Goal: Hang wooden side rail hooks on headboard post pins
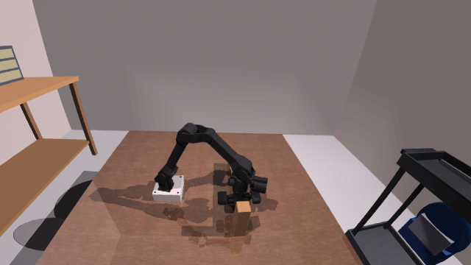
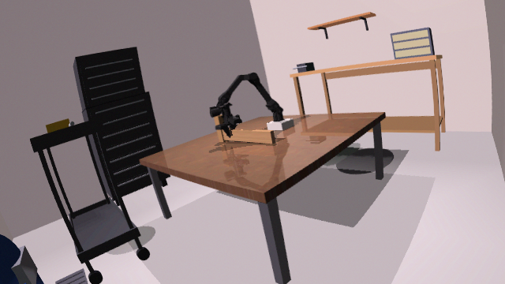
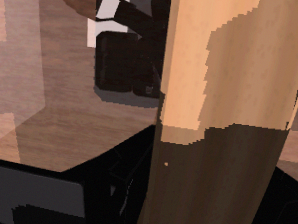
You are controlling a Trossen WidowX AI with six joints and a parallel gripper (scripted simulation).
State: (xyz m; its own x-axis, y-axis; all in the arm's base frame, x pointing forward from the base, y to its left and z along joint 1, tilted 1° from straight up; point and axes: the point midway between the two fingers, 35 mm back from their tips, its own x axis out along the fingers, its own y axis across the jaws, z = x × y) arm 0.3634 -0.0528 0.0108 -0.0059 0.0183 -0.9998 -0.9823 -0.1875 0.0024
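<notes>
Right now the wooden headboard post is 9 cm to the right of my gripper tip, 5 cm above it and 2 cm ahead of it.
</notes>
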